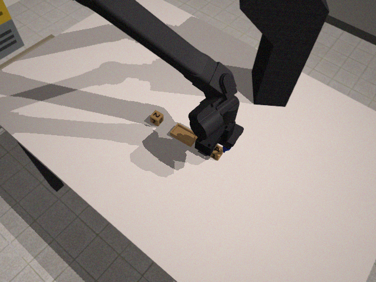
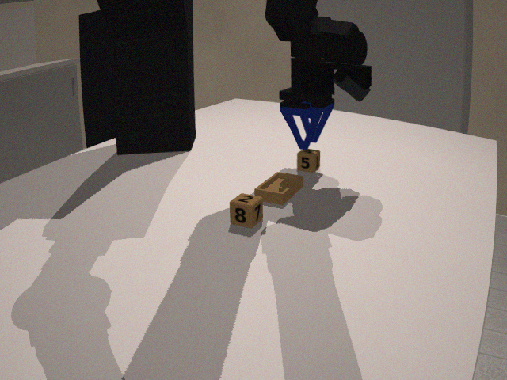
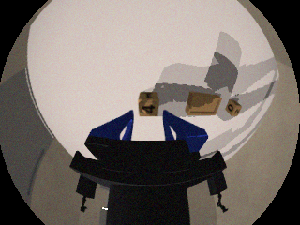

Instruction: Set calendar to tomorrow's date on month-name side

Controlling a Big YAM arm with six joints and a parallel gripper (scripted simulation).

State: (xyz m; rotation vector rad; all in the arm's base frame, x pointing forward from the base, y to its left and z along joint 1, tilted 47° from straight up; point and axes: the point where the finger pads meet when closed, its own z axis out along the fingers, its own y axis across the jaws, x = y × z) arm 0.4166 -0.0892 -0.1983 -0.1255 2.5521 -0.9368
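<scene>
The wooden tray lies 120 mm to the right of my hand, 40 mm below it and 10 mm behind it. Also, from my hand: wooden digit cube (220 mm to the right, 30 mm below, 10 mm behind).
</scene>
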